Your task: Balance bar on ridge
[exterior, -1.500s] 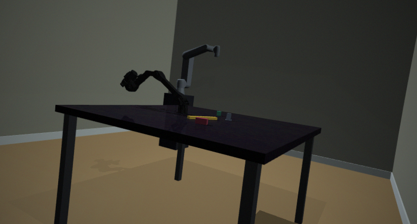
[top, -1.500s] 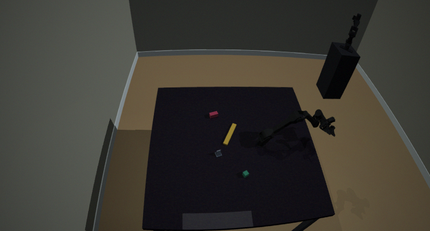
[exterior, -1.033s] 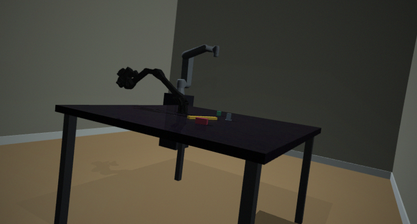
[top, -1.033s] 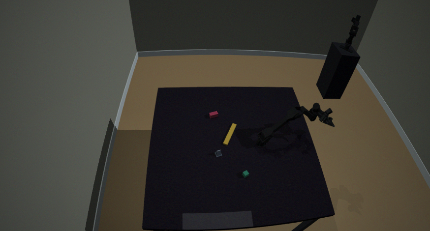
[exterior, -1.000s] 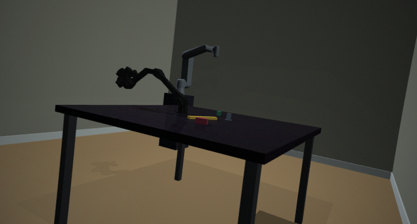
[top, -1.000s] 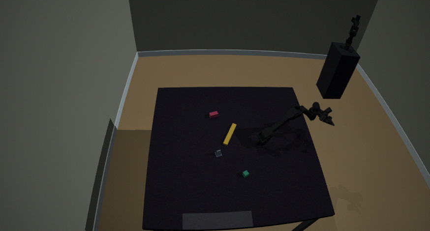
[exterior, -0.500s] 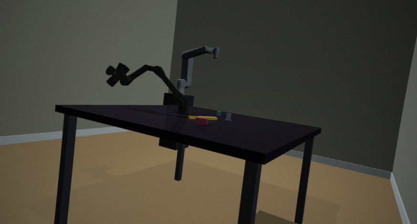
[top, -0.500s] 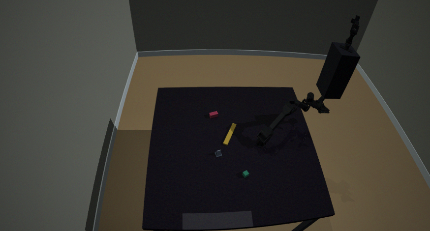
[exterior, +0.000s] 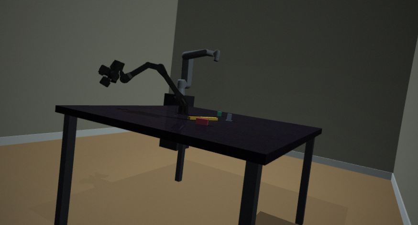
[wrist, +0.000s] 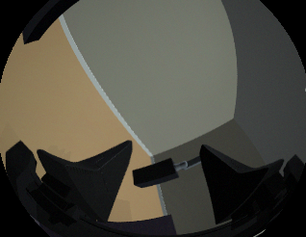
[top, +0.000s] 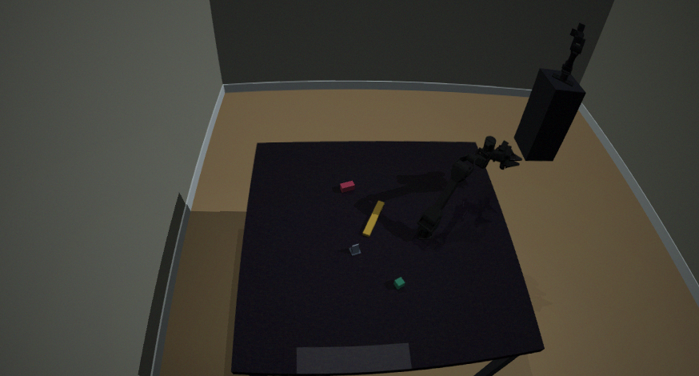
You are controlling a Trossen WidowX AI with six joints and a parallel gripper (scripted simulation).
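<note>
The yellow bar lies 760 mm ahead of my gripper tip, 220 mm below it and 150 mm to the left of it. Round my gripper tip: green cube: 680 mm ahead, 510 mm to the left, 210 mm below; then red block: 880 mm ahead, 210 mm below, 40 mm to the right.
</note>
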